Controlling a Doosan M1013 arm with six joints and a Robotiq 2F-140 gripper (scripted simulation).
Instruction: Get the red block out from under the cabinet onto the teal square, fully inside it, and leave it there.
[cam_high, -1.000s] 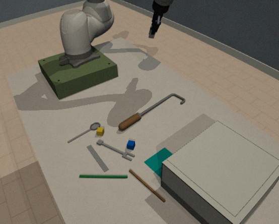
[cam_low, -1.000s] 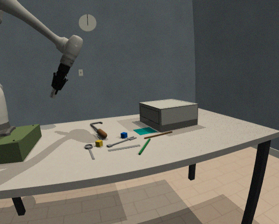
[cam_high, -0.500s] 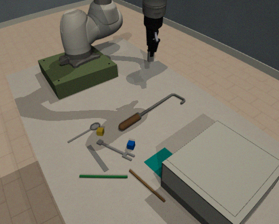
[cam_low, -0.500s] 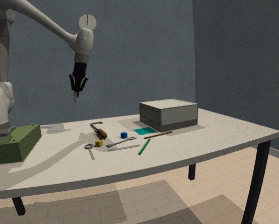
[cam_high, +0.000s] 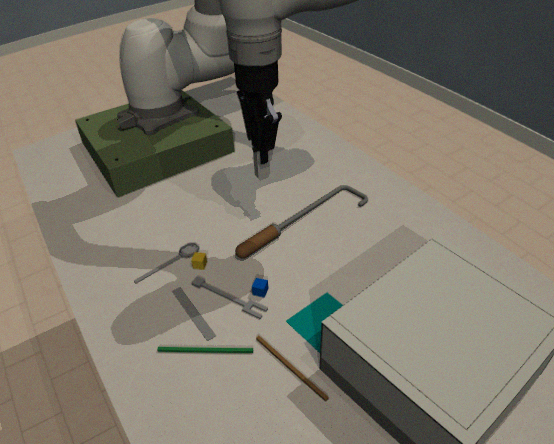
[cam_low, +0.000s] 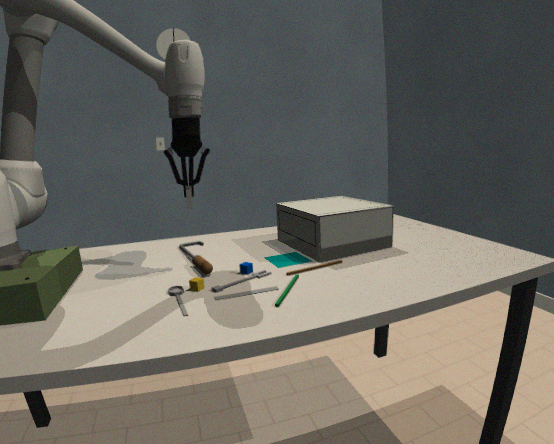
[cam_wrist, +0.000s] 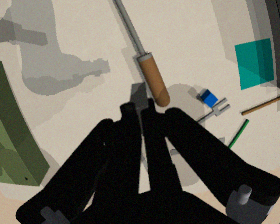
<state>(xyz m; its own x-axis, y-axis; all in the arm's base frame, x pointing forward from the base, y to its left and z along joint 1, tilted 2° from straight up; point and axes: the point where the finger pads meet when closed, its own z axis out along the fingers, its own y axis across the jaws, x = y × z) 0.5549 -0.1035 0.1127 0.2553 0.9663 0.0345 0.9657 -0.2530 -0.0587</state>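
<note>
My gripper is now 100 mm short of the blue cube, 120 mm to the left of it and 190 mm above it. The rest, counted from my hand: grey forked tool 70 mm ahead, 180 mm to the right, 200 mm below; yellow cube 40 mm behind, 160 mm to the right, 190 mm below; grey spoon-like tool 100 mm behind, 180 mm to the right, 200 mm below.
</note>
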